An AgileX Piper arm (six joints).
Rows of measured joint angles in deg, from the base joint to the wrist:
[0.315 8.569 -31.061 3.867 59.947 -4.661]
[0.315 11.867 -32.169 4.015 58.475 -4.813]
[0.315 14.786 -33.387 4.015 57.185 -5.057]
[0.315 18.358 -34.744 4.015 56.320 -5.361]
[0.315 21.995 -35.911 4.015 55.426 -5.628]
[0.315 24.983 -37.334 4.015 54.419 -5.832]
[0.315 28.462 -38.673 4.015 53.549 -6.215]
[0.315 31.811 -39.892 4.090 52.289 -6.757]
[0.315 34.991 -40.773 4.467 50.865 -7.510]
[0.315 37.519 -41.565 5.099 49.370 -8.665]
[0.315 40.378 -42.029 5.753 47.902 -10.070]
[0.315 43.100 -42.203 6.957 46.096 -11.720]
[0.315 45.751 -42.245 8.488 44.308 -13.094]
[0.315 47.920 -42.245 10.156 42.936 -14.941]
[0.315 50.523 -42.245 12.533 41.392 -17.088]
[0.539 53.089 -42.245 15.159 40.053 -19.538]
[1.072 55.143 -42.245 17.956 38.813 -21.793]
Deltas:
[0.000 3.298 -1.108 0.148 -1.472 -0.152]
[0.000 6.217 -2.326 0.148 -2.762 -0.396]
[0.000 9.789 -3.683 0.148 -3.627 -0.700]
[0.000 13.426 -4.850 0.148 -4.521 -0.967]
[0.000 16.414 -6.273 0.148 -5.528 -1.171]
[0.000 19.893 -7.612 0.148 -6.398 -1.554]
[0.000 23.242 -8.831 0.223 -7.658 -2.096]
[0.000 26.422 -9.712 0.600 -9.082 -2.849]
[0.000 28.950 -10.504 1.232 -10.577 -4.004]
[0.000 31.809 -10.968 1.886 -12.045 -5.409]
[0.000 34.531 -11.142 3.090 -13.851 -7.059]
[0.000 37.182 -11.184 4.621 -15.639 -8.433]
[0.000 39.351 -11.184 6.289 -17.011 -10.280]
[0.000 41.954 -11.184 8.666 -18.555 -12.427]
[0.224 44.520 -11.184 11.292 -19.894 -14.877]
[0.757 46.574 -11.184 14.089 -21.134 -17.132]

